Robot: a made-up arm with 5 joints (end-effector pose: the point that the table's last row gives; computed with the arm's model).
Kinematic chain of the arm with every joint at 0, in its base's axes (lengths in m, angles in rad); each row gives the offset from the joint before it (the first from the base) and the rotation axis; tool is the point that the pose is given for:
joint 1: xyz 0 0 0.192 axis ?
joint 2: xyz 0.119 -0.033 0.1 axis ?
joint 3: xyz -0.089 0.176 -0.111 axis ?
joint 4: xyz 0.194 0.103 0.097 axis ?
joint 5: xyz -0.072 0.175 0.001 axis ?
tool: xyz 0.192 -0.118 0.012
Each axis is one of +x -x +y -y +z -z.
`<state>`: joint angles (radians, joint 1 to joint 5).
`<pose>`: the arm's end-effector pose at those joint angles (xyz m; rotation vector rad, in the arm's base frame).
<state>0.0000 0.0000 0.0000 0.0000 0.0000</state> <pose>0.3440 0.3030 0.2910 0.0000 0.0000 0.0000</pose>
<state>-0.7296 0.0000 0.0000 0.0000 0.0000</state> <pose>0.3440 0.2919 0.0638 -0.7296 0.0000 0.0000</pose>
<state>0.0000 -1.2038 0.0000 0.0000 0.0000</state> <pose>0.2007 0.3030 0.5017 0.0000 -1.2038 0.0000</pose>
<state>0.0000 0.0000 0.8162 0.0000 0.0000</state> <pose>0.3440 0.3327 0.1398 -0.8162 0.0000 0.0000</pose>
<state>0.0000 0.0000 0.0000 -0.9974 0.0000</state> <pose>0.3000 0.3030 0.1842 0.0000 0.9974 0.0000</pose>
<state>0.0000 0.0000 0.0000 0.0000 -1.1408</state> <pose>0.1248 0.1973 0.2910 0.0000 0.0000 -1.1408</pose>
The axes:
joint 1: +x
joint 2: +y
joint 3: -x
joint 4: -y
joint 5: +z

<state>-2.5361 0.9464 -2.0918 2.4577 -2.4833</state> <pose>0.4388 -0.1259 0.1921 2.2540 -1.9852 0.0685</pose>
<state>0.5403 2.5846 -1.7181 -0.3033 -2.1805</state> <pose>0.2771 -0.1382 0.2762 1.4070 -1.6489 0.5536</pose>
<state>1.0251 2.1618 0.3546 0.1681 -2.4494</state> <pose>0.1077 -0.0806 0.7030 -1.1984 0.9121 -0.6385</pose>
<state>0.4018 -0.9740 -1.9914 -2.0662 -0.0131</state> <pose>0.1212 0.0167 0.3851 0.3302 0.2728 2.1599</pose>
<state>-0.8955 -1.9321 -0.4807 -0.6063 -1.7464</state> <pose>0.0060 0.0690 0.0782 0.3527 -1.0399 -0.5422</pose>
